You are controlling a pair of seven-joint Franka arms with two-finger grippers.
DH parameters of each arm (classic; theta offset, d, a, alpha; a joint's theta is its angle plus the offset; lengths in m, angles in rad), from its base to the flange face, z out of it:
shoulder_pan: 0 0.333 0 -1.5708
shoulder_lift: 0 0 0 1.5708
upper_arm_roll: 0 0.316 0.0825 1.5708
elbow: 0 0 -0.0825 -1.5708
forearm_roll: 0 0.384 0 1.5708
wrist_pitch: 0 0 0.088 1.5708
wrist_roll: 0 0.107 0 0
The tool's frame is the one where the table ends.
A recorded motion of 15 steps. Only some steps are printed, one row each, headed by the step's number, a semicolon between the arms.
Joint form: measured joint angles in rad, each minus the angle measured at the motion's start. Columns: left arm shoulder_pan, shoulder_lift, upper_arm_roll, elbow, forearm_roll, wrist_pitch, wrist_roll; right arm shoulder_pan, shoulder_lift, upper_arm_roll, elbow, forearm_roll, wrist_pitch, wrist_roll.
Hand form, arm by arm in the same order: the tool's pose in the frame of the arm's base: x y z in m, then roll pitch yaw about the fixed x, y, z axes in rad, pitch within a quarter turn. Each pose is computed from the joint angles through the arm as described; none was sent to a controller.
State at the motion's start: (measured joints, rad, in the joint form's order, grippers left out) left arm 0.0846 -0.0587 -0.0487 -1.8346 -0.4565 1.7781 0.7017; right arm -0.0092 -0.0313 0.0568 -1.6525 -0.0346 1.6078 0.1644
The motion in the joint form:
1: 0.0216 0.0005 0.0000 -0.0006 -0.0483 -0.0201 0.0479; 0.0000 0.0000 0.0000 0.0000 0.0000 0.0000 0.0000
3: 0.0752 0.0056 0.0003 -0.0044 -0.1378 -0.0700 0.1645; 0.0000 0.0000 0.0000 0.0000 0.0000 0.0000 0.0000
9: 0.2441 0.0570 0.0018 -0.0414 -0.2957 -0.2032 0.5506; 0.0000 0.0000 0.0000 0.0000 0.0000 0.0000 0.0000
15: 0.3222 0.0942 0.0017 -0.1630 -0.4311 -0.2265 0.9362; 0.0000 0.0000 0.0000 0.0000 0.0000 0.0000 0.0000
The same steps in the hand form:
1: 0.5466 -0.0121 0.5574 2.7412 -0.2947 -0.5311; 0.5463 0.0229 0.6063 3.1035 0.0073 -0.1155
3: 0.5438 0.0074 0.5536 2.6653 -0.3576 -0.5596; 0.5463 0.0229 0.6063 3.1035 0.0073 -0.1155
9: 0.5334 0.0786 0.5124 2.5341 -0.5545 -0.6704; 0.5463 0.0229 0.6063 3.1035 0.0073 -0.1155
15: 0.5167 0.1046 0.4489 2.5065 -0.8100 -0.7841; 0.5463 0.0229 0.6063 3.1035 0.0073 -0.1155

